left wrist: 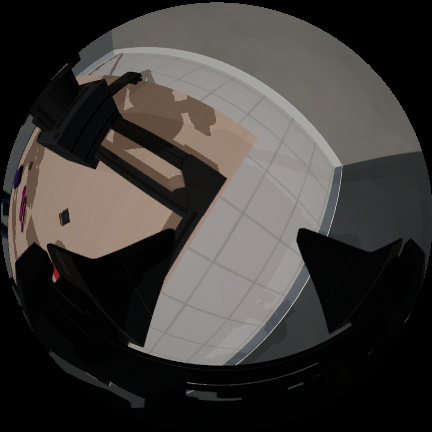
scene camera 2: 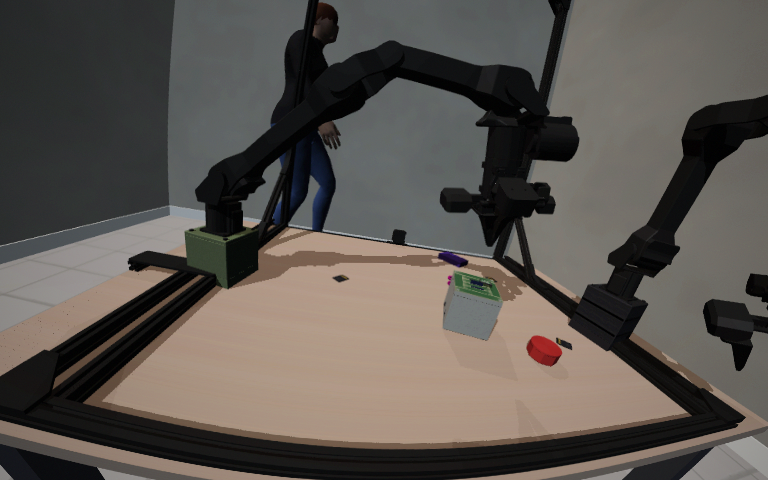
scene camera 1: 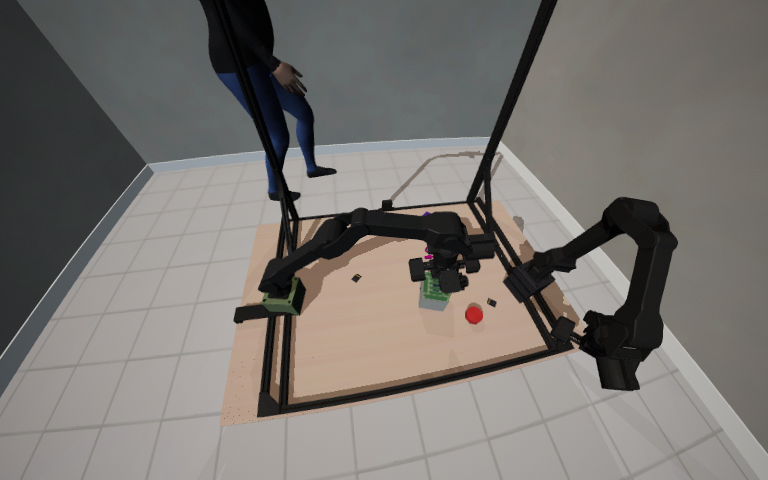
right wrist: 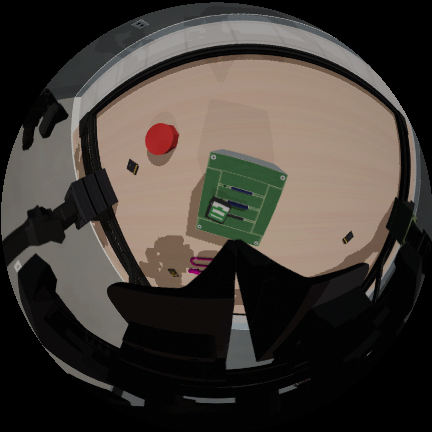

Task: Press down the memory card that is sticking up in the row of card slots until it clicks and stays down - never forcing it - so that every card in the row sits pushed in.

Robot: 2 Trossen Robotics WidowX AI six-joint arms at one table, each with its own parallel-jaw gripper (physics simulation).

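Seen in the pictures: left gripper, fingertip midpoint: [left wrist: 239, 235] [scene camera 1: 582, 350]; right gripper, fingertip midpoint: [scene camera 2: 488, 245] [right wrist: 233, 245]; left arm's base, link origin: [left wrist: 62, 108] [scene camera 2: 618, 293] [scene camera 1: 536, 272] [right wrist: 73, 208]; right arm's base, link origin: [scene camera 2: 223, 230] [scene camera 1: 280, 289].
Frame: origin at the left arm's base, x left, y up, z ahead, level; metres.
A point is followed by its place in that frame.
Note:
A grey box with a green board on top [scene camera 1: 434, 288] {x -0.103, y -0.028, z 0.357 m} [scene camera 2: 472, 313] {x -0.066, y -0.065, z 0.375 m} [right wrist: 270, 187] {x -0.098, y -0.028, z 0.389 m} stands on the table. In the right wrist view the board bears a row of narrow slots with dark blue card edges [right wrist: 237, 205] {x -0.108, y -0.023, z 0.348 m} showing low. One black card with a white and green label [right wrist: 218, 210] {x -0.108, y -0.023, z 0.325 m} stands up out of the row, near the board's left edge. My right gripper [scene camera 2: 491, 242] {x -0.104, y 0.054, z 0.352 m} [right wrist: 233, 245] {x -0.104, y 0.054, z 0.352 m} is shut and empty, points down, and hangs well above the board, touching nothing. In scene camera 1 the arm hides its fingertips. My left gripper [left wrist: 239, 235] {x 0.255, y 0.008, z 0.071 m} is open and empty, beyond the table's right edge.
A red disc [scene camera 1: 474, 314] {x 0.017, y -0.089, z 0.252 m} [scene camera 2: 543, 350] {x 0.026, y -0.089, z 0.270 m} [right wrist: 161, 139] {x 0.011, y -0.089, z 0.255 m} lies right of the box in the scene views. Loose cards [scene camera 1: 356, 277] {x -0.287, y -0.113, z 0.575 m} [scene camera 2: 340, 278] {x -0.283, y -0.113, z 0.577 m} [right wrist: 348, 237] {x -0.286, y -0.113, z 0.577 m} lie apart on the table. A purple block [scene camera 2: 453, 259] {x -0.412, y -0.097, z 0.177 m} and a magenta cord-like thing [right wrist: 201, 260] {x -0.252, y -0.108, z 0.216 m} lie behind the box.

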